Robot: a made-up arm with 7 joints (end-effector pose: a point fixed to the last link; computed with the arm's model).
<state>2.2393 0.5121 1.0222 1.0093 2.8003 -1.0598 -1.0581</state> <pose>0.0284 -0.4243 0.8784 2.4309 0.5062 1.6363</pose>
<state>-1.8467 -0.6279 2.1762 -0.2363 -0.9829 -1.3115 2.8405</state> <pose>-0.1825 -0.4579 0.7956 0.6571 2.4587 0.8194</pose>
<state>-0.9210 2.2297 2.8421 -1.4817 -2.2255 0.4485 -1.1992</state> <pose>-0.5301 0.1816 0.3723 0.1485 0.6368 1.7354</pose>
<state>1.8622 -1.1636 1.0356 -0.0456 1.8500 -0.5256 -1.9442</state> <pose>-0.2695 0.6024 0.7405 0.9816 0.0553 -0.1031</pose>
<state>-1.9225 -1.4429 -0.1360 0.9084 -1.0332 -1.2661 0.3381</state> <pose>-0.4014 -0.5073 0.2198 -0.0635 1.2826 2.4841</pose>
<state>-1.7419 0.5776 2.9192 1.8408 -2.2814 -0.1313 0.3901</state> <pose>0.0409 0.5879 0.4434 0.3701 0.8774 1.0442</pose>
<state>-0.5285 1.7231 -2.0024 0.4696 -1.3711 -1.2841 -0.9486</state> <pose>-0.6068 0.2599 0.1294 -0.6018 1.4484 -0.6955</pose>
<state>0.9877 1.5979 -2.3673 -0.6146 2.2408 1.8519 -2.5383</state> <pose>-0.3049 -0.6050 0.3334 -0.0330 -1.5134 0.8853</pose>
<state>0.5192 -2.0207 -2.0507 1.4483 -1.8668 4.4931 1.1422</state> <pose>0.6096 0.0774 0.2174 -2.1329 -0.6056 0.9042</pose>
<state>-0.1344 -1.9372 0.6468 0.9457 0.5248 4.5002 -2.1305</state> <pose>0.3089 0.0898 0.0086 0.6375 -0.2977 0.0952</pose>
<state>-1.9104 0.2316 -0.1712 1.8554 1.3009 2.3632 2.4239</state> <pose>-0.1861 -0.0315 0.6602 1.6958 -0.3055 -1.7372</pose>
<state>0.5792 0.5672 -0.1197 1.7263 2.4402 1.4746 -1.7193</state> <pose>0.1404 0.0403 0.6667 -1.2347 0.1543 -1.6546</pose>
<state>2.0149 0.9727 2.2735 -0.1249 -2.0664 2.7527 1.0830</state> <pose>0.4018 -0.3375 0.5754 1.7830 1.0643 0.2083</pose>
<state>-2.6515 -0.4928 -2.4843 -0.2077 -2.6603 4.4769 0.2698</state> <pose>-0.4007 -0.1952 0.7440 -1.5554 1.7367 0.2313</pose>
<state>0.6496 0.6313 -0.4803 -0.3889 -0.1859 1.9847 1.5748</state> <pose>-0.3853 -0.2771 0.6634 1.3718 -0.6661 -1.4612</pose>
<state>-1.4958 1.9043 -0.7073 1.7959 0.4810 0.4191 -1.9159</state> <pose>-0.3902 0.3453 0.4998 0.8075 -0.0186 0.6721</pose>
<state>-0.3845 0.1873 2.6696 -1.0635 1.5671 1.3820 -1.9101</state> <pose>0.0497 -0.1103 0.9915 0.5012 0.8552 -1.1468</pose>
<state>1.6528 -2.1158 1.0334 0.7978 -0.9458 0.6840 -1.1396</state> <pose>-0.1793 0.6003 -0.0909 0.2159 -2.7229 0.5661</pose>
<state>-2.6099 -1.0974 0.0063 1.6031 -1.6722 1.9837 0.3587</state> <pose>-0.4056 -0.3938 0.3501 2.1494 -1.4731 0.3065</pose>
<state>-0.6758 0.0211 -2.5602 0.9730 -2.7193 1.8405 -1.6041</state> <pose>-0.3214 -0.2201 0.8188 -1.1629 -0.8287 1.6515</pose>
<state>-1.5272 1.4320 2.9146 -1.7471 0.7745 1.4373 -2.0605</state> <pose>-0.0213 0.2663 0.6648 0.4907 0.2556 -2.7861</pose>
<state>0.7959 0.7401 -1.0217 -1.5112 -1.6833 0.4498 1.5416</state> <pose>-0.4136 0.0188 0.5004 2.3476 1.2391 -0.9572</pose>
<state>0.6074 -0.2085 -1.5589 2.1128 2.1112 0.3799 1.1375</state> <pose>0.2960 -0.2407 0.4382 0.1132 1.5213 0.1485</pose>
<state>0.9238 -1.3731 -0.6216 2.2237 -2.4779 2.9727 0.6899</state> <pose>0.2486 0.2964 0.1979 -1.1584 -1.5493 1.0892</pose>
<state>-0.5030 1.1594 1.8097 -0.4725 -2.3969 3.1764 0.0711</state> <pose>-0.5078 0.0611 0.4305 -2.2881 0.3166 0.5527</pose>
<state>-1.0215 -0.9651 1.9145 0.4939 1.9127 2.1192 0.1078</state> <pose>0.3461 -0.2444 0.6827 0.4146 1.3535 0.0840</pose>
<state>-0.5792 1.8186 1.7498 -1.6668 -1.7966 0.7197 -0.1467</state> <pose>-0.4163 -0.2237 0.1995 0.5423 0.3552 -2.1808</pose>
